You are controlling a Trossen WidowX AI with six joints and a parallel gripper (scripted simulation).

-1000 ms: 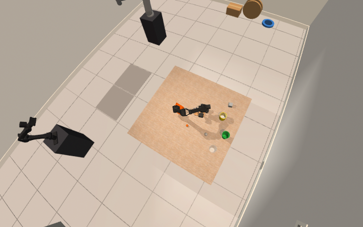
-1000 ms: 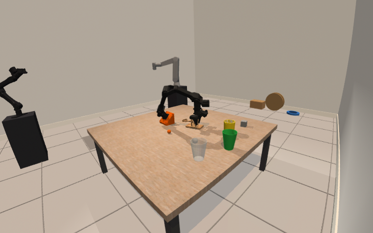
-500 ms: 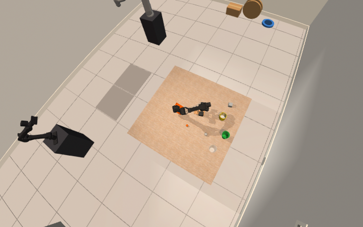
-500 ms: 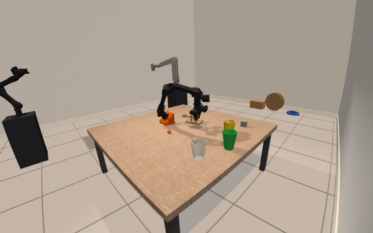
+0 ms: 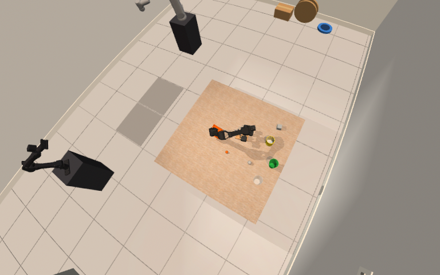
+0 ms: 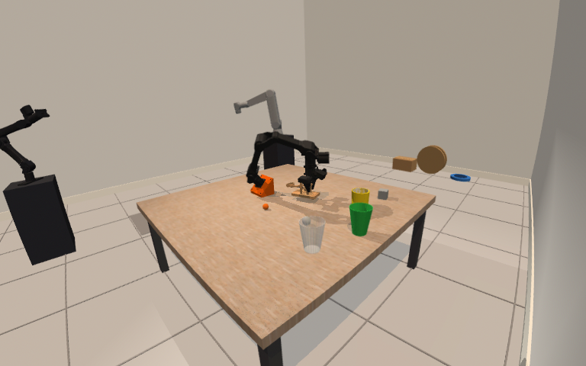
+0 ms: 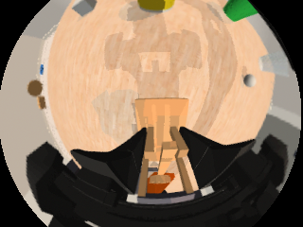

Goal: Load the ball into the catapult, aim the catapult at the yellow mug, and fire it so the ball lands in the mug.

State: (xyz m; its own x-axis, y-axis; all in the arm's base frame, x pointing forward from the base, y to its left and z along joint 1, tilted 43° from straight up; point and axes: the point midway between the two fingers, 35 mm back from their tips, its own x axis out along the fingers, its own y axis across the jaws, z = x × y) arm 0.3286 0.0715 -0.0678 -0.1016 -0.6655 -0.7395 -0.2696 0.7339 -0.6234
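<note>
Now: gripper tip 9 cm past the orange ball, 25 cm to the left of it and 4 cm above it. The rest, counted from my gripper tip: catapult (7 cm behind, 1 cm to the right, 2 cm above); then grey cube (30 cm ahead, 30 cm to the left, 3 cm below); then yellow mug (27 cm ahead, 8 cm to the left, 3 cm below).
</note>
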